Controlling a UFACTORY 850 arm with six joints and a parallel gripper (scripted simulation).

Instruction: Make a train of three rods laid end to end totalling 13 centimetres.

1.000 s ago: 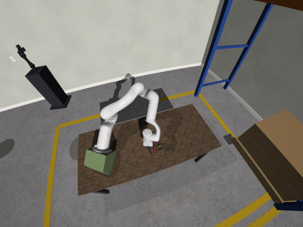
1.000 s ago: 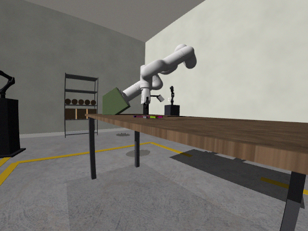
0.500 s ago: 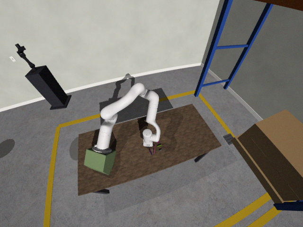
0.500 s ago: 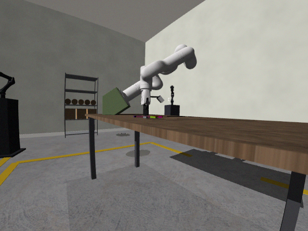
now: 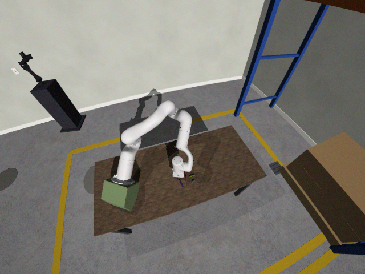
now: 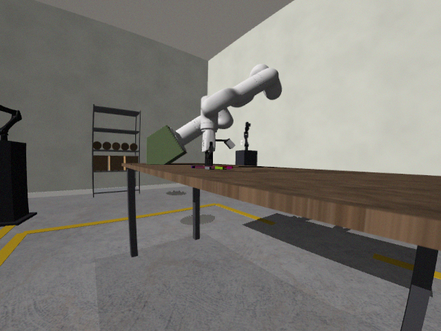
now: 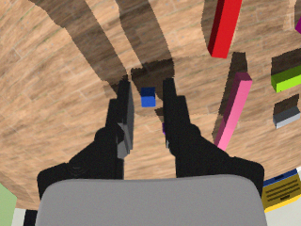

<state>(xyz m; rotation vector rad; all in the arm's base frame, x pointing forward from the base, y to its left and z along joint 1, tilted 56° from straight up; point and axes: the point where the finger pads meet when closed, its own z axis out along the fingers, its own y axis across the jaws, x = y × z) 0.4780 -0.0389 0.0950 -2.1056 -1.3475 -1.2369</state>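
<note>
Right now my hand is 2 cm above the blue rod. Round my hand: pink rod (6 cm ahead, 4 cm to the right, 2 cm below); red rod (6 cm to the left, 6 cm ahead, 2 cm below); purple rod (6 cm to the right, 2 cm below, 2 cm ahead).
</note>
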